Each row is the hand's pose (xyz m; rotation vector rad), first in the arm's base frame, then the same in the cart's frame.
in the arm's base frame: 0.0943 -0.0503 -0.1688 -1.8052 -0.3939 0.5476
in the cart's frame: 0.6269 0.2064 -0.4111 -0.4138 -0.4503 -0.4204
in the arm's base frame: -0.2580 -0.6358 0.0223 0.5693 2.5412 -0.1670
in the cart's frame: 0.2090 0.2358 -0.9838 1.4690 1.6632 1.6584
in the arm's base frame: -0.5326 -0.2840 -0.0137 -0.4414 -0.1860 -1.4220
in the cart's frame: 0.0019 0.3980 -0.6215 1.1250 0.7277 -1.6425
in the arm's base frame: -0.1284 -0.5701 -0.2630 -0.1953 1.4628 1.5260
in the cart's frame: 0.4679 0.4136 -0.9214 0.6714 -0.2155 1.6744
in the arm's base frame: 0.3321 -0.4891 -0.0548 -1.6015 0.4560 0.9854
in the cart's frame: 0.7601 -0.0020 -0.8594 -0.2128 -0.2425 0.3739
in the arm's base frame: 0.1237 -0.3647 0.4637 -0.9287 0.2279 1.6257
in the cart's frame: 0.3202 -0.3449 -0.7300 0.0682 -0.9266 0.7485
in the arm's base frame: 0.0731 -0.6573 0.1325 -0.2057 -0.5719 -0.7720
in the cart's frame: 0.4368 -0.0271 -1.0186 1.3040 -0.1542 -1.5018
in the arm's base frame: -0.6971 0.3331 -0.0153 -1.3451 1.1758 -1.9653
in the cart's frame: -0.1202 0.4681 0.0015 0.1089 2.0948 -0.8076
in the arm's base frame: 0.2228 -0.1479 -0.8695 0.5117 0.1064 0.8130
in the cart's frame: 1.0918 0.7461 -0.5095 1.7218 -1.0504 0.3981
